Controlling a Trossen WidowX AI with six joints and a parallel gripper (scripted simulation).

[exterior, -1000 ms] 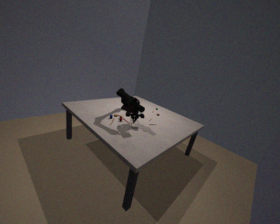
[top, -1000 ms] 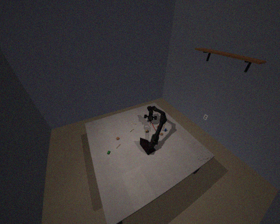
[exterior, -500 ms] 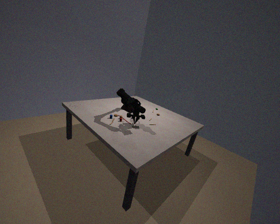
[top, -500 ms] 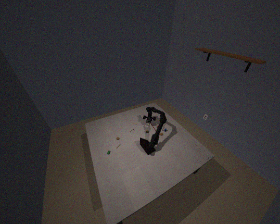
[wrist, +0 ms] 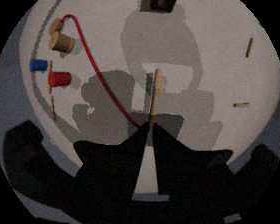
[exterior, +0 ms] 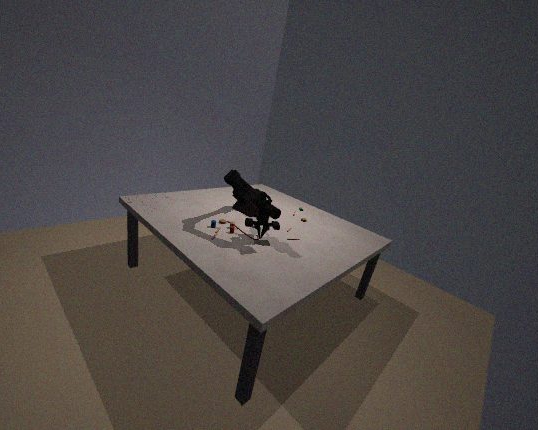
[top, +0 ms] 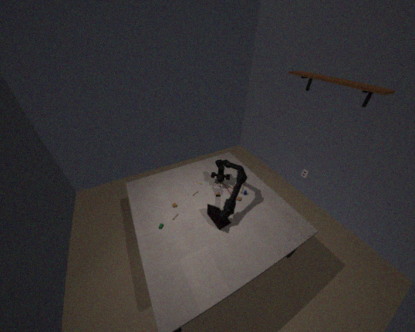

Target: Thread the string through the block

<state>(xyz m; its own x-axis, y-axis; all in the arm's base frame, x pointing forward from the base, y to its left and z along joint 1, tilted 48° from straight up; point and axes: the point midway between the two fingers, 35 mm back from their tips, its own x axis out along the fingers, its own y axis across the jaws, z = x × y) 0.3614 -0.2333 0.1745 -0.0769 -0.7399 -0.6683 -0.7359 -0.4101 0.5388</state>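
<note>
Right now the wooden block is 12 cm behind my gripper tip and 13 cm to the left of it. Round my gripper tip: red object: 15 cm behind, 6 cm to the right; button: 28 cm behind, 1 cm to the right, 1 cm below; thin wooden stick: 1 cm behind, 1 cm to the left.
</note>
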